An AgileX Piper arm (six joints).
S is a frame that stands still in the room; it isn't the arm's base.
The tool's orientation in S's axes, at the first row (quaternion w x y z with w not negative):
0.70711, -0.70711, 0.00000, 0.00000
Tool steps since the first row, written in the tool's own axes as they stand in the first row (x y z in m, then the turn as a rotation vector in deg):
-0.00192, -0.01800, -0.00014, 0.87, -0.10, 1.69
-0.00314, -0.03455, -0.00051, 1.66, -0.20, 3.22
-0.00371, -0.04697, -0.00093, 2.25, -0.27, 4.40
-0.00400, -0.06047, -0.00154, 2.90, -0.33, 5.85
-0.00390, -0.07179, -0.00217, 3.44, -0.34, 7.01
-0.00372, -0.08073, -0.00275, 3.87, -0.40, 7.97
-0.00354, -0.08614, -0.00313, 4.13, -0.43, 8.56
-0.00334, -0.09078, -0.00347, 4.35, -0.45, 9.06
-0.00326, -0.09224, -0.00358, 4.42, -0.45, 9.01
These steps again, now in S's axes. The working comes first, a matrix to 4 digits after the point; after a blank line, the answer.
The tool's axes in the first row as the columns of a matrix, in S's axes (used below as rounded here):
1.0000, 0.0000, 0.0000
0.0000, 0.0000, 1.0000
0.0000, -1.0000, 0.0000

-0.00192, -0.00014, 0.01800, 0.87, 1.69, 0.10
-0.00314, -0.00051, 0.03455, 1.66, 3.22, 0.20
-0.00371, -0.00093, 0.04697, 2.25, 4.40, 0.27
-0.00400, -0.00154, 0.06047, 2.90, 5.85, 0.33
-0.00390, -0.00217, 0.07179, 3.44, 7.01, 0.34
-0.00372, -0.00275, 0.08073, 3.87, 7.97, 0.40
-0.00354, -0.00313, 0.08614, 4.13, 8.56, 0.43
-0.00334, -0.00347, 0.09078, 4.35, 9.06, 0.45
-0.00326, -0.00358, 0.09224, 4.42, 9.01, 0.45

